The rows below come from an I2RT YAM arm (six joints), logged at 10 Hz.
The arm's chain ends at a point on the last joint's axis. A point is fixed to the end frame.
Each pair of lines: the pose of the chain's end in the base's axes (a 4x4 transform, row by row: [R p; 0 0 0 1], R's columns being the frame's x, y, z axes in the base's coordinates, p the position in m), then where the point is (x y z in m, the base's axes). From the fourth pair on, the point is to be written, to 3 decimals.
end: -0.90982 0.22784 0.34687 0.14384; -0.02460 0.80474 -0.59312 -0.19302; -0.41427 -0.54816 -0.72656 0.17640; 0 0 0 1
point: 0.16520 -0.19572 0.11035
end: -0.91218 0.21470 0.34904 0.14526; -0.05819 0.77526 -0.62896 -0.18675; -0.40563 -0.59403 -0.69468 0.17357; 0 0 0 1
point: 0.16621 -0.19291 0.10762
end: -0.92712 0.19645 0.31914 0.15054; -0.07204 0.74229 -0.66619 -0.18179; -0.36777 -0.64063 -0.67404 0.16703; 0 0 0 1
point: 0.16896 -0.19146 0.10075
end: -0.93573 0.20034 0.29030 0.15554; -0.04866 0.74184 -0.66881 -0.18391; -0.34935 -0.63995 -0.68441 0.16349; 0 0 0 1
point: 0.172 -0.194 0.097
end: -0.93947 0.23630 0.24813 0.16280; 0.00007 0.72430 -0.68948 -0.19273; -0.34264 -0.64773 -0.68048 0.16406; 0 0 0 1
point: 0.179 -0.204 0.097
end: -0.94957 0.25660 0.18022 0.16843; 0.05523 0.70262 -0.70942 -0.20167; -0.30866 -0.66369 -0.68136 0.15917; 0 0 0 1
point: 0.181 -0.214 0.092
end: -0.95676 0.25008 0.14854 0.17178; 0.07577 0.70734 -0.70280 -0.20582; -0.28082 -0.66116 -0.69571 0.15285; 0 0 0 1
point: 0.182 -0.218 0.085
